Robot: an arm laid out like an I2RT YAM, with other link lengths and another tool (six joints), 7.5 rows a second.
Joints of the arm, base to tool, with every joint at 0 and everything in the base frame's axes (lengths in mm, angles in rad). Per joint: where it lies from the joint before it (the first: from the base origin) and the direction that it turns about. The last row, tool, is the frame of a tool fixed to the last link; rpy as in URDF.
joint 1: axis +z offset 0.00 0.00 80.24
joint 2: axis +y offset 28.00 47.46 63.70
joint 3: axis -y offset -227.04 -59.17 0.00
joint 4: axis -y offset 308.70 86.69 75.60
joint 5: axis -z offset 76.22 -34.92 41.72
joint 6: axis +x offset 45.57 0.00 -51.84
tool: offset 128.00 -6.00 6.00 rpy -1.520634 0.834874 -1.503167
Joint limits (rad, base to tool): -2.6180..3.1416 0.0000..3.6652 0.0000..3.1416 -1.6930..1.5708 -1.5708..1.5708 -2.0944..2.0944
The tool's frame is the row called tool.
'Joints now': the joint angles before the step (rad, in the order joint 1, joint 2, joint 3, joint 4, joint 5, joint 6). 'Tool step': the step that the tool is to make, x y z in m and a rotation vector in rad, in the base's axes. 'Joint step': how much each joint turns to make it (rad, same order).
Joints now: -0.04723, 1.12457, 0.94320, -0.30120, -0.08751, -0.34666
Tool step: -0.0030, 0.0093, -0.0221, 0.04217, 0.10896, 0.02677
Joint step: 0.00645, 0.05426, 0.04090, -0.09507, -0.03654, 0.02180
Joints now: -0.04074, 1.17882, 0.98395, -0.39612, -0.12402, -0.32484
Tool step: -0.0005, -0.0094, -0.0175, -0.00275, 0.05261, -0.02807
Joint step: -0.01520, 0.02955, 0.00016, -0.02266, 0.01356, 0.00316
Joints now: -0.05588, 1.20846, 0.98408, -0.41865, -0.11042, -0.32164
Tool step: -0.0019, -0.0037, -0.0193, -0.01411, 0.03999, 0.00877
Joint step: -0.01053, 0.02032, -0.02019, -0.00137, -0.00502, -0.02507
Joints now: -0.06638, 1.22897, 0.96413, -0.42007, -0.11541, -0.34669
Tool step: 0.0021, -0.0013, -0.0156, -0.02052, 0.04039, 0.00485
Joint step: 0.00195, 0.04304, 0.00877, -0.00682, 0.01278, -0.01960
